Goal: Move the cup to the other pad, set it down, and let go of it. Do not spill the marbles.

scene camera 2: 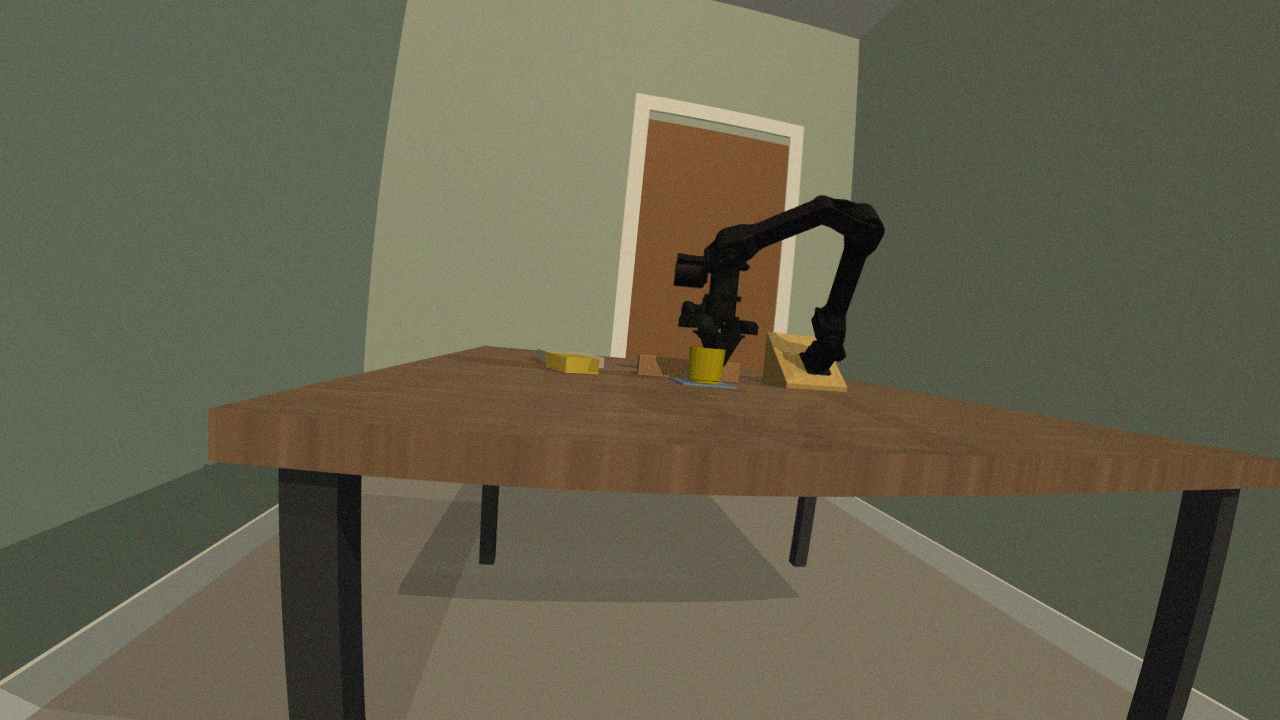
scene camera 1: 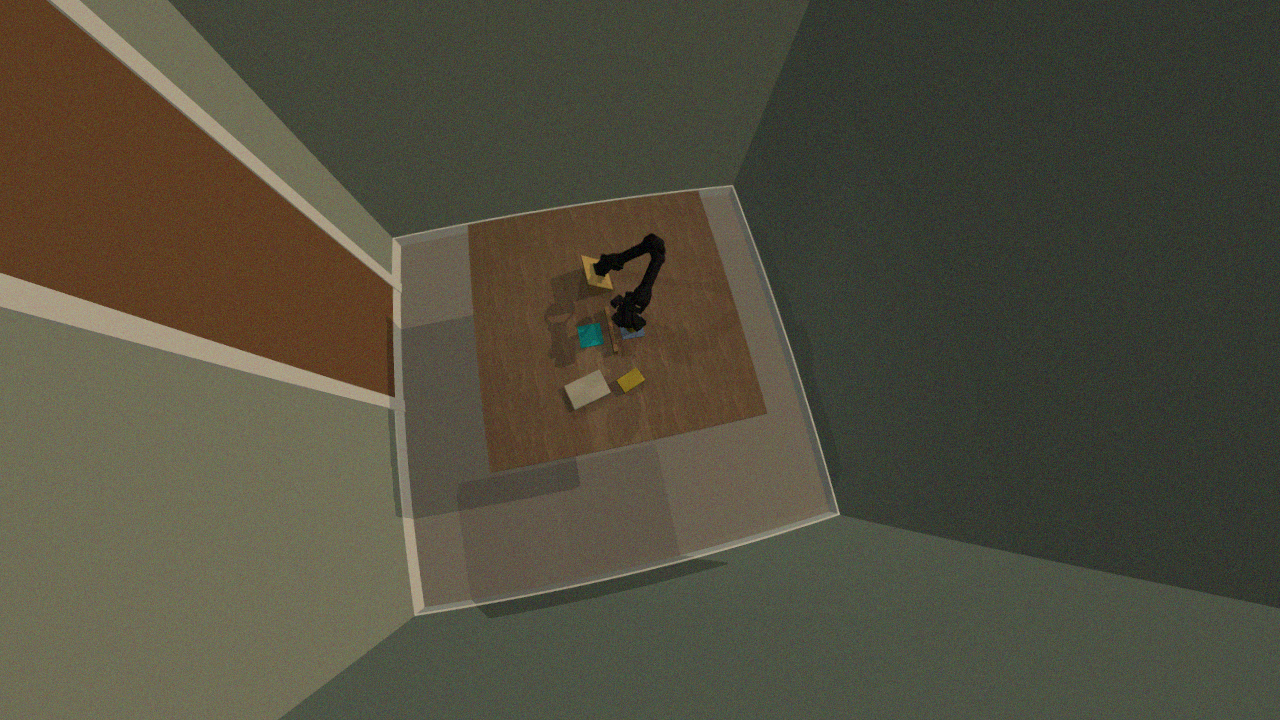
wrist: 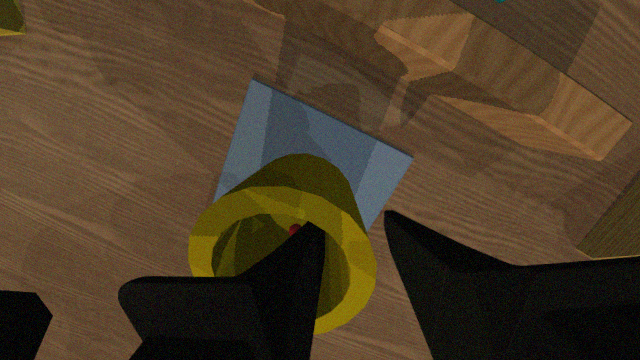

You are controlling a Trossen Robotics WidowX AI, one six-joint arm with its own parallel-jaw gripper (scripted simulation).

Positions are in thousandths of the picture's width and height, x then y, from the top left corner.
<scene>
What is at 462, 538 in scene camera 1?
A flat block.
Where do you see a yellow cup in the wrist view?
385, 624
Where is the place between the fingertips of my gripper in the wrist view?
554, 612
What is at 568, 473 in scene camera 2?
My gripper.
</scene>
